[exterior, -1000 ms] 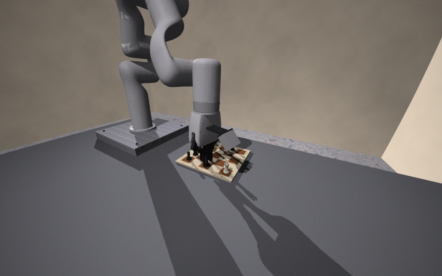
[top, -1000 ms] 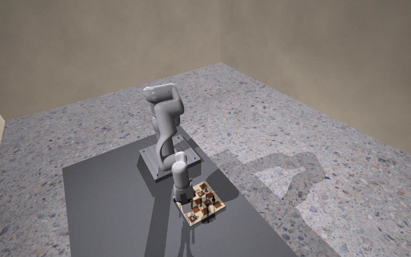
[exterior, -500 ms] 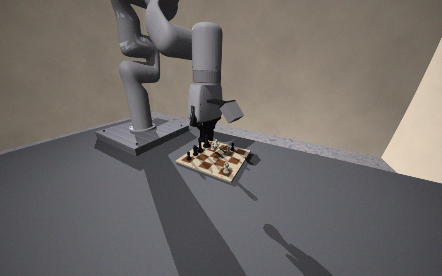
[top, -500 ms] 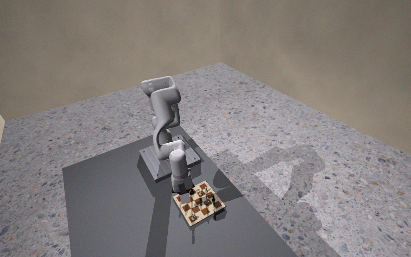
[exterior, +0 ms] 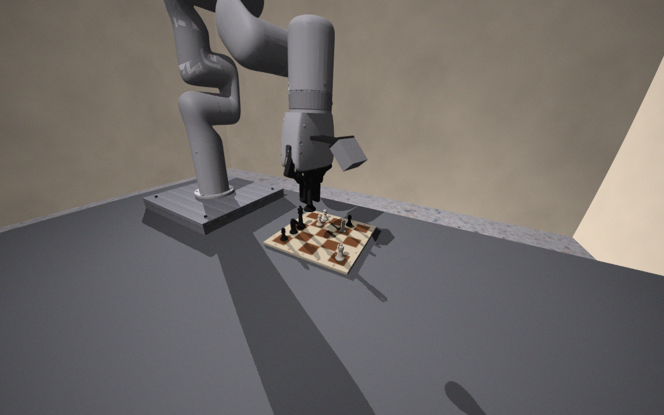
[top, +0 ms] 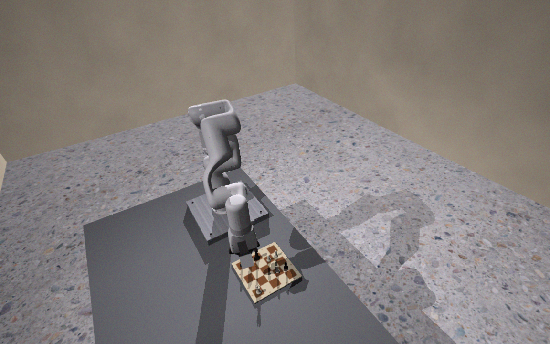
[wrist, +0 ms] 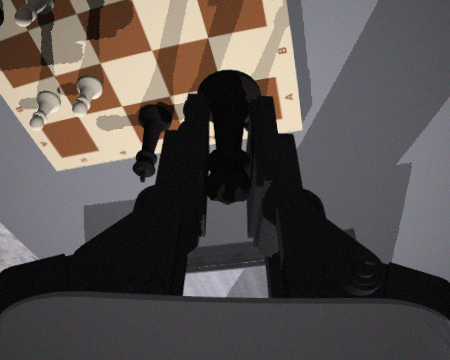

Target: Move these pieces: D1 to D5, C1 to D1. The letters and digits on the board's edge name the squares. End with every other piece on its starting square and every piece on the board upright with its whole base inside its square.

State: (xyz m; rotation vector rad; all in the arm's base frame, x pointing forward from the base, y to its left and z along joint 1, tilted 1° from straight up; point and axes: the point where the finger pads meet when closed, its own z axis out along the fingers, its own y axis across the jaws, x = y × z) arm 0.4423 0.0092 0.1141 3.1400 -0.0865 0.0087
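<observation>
My gripper is now 70 mm short of the white piece, 20 mm to the right of it and 120 mm above it. Round my hand: chessboard 20 mm behind, 70 mm to the left, 140 mm below.
</observation>
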